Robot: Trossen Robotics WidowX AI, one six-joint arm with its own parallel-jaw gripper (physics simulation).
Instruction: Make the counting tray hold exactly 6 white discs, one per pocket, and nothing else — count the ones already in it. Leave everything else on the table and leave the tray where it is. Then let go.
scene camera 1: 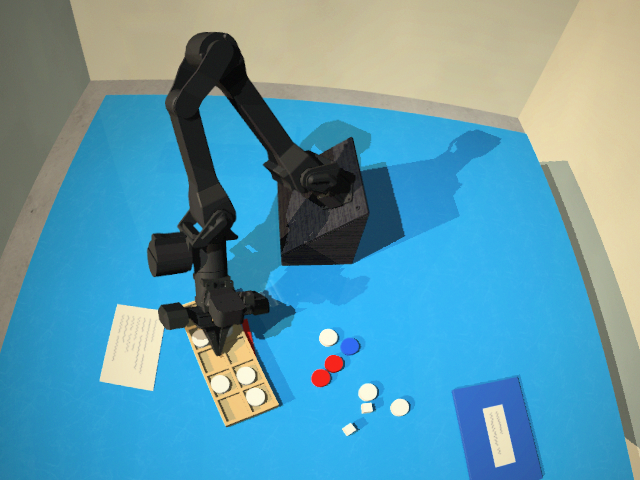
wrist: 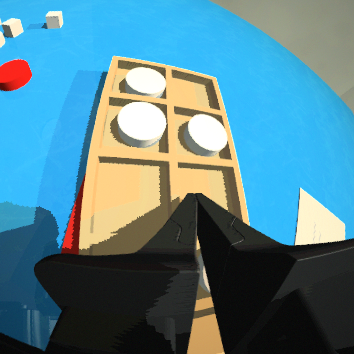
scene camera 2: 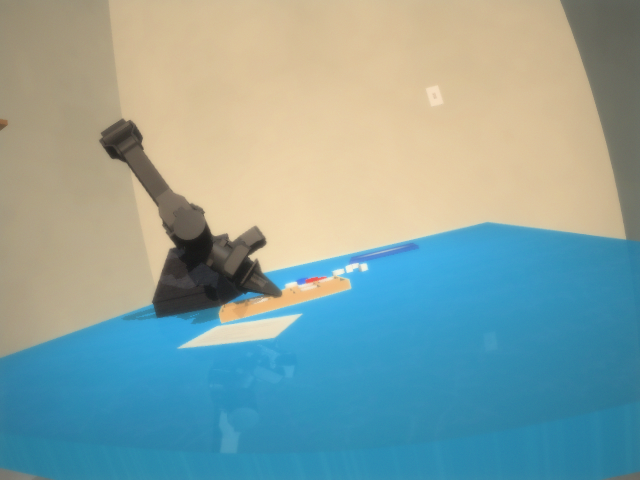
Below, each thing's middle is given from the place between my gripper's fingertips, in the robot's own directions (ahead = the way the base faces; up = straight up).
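My hand's 1 cm to the right of the wooden counting tray (scene camera 1: 233,407) and 1 cm above it; going by their middles, the tray is the nearest to my hand of the things named here. There's the red stick (wrist: 70,244) too, and that's 6 cm to the left of my hand and 2 cm below it.
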